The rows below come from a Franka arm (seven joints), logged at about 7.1 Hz.
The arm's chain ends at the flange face. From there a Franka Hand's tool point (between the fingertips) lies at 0.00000 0.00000 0.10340 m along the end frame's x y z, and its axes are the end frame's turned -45 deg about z.
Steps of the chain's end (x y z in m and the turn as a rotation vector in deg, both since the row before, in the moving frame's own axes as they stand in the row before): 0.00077 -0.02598 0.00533 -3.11 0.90 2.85; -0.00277 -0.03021 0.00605 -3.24 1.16 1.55; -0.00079 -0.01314 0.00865 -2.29 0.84 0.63; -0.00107 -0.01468 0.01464 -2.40 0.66 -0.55
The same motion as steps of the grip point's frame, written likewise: 0.01597 -0.01278 0.00516 -2.84 -1.56 2.85; 0.01667 -0.01775 0.00586 -3.11 -1.47 1.55; 0.00686 -0.00587 0.00856 -2.21 -1.03 0.63; 0.00742 -0.00722 0.01454 -2.16 -1.23 -0.55
